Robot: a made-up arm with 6 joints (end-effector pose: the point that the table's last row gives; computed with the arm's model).
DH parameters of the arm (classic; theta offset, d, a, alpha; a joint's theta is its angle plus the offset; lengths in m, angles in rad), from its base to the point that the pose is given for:
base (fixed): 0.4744 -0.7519 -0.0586 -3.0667
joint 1: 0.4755 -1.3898 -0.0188 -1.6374
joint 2: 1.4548 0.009 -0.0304 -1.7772
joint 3: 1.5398 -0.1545 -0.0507 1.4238
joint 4: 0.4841 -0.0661 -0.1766 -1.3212
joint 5: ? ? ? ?
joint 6: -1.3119 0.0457 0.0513 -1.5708
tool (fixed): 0 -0.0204 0 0
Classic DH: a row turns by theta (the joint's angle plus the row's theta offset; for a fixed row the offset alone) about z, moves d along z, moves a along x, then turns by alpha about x.
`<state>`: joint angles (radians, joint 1 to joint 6).
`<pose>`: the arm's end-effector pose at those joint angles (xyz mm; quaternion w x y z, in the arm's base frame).
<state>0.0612 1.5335 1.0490 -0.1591 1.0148 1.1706</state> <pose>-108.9 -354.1 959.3 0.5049 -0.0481 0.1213 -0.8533</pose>
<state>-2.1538 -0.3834 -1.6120 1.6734 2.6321 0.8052</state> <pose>-119.0 91.7 625.6 0.8953 0.0781 0.0672 0.4333</pose>
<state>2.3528 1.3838 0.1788 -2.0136 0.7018 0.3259</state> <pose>-169.7 -36.6 569.2 0.2159 0.7571 -0.5331 -0.3098</pose>
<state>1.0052 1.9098 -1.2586 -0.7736 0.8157 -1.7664</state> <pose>18.8 -365.7 939.7 0.0422 0.1857 0.9572 0.2179</pose>
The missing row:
joint 5: 1.5011 -0.1552 -0.018 -1.3041
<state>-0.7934 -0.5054 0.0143 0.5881 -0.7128 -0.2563</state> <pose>290.6 -56.6 352.5 0.5684 0.4588 -0.6777 -0.0844</pose>
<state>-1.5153 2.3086 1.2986 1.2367 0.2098 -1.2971</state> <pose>16.3 -237.4 993.6 0.3028 -0.0292 0.8842 -0.3545</pose>
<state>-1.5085 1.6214 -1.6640 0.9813 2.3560 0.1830</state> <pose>11.4 -138.5 955.6 0.6632 0.4963 0.1798 0.5306</pose>
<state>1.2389 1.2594 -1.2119 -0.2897 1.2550 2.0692</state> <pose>23.6 -522.5 824.1 0.7505 -0.0385 -0.2167 -0.6232</pose>
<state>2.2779 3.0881 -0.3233 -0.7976 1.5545 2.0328</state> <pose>-116.1 204.0 892.5 0.0917 0.4484 0.6065 0.6501</pose>
